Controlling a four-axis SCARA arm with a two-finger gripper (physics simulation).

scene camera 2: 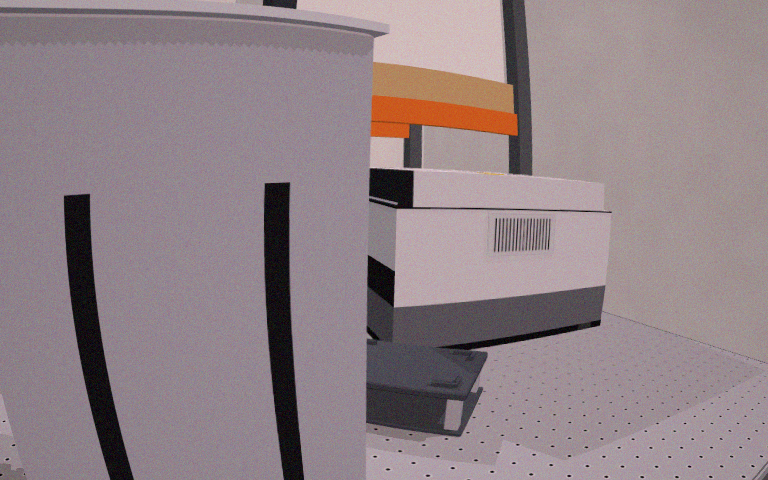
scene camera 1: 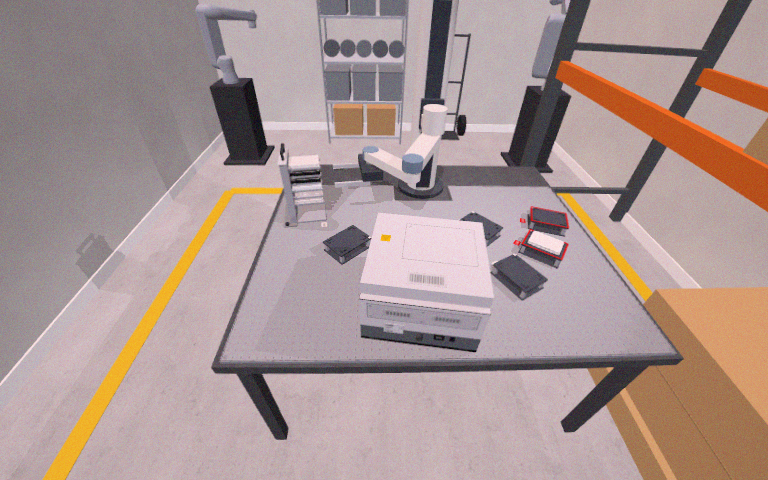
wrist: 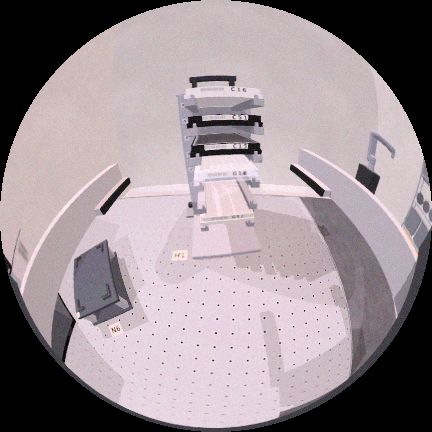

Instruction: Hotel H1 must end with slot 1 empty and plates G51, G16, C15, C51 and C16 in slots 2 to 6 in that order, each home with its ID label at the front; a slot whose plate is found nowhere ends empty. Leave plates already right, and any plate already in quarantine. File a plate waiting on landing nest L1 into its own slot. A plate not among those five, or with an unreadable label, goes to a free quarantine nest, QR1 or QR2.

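Hotel H1 stands at the table's back left. In the wrist view, plate C16 is on top, then C51, C15 and white G16. Below G16 a bracket pair carries no plate. A pale plate rests on the lowest visible brackets; its label is faint, seemingly G51. My gripper is open and empty, its fingers pointing at the hotel from a short distance. Red-rimmed quarantine nests stand at the right: the rear one is empty, the front one holds a white plate.
Dark nest N6 stands in front of the hotel. A large white device is at mid-table. More dark nests stand behind it and to its right; I cannot tell which is L1.
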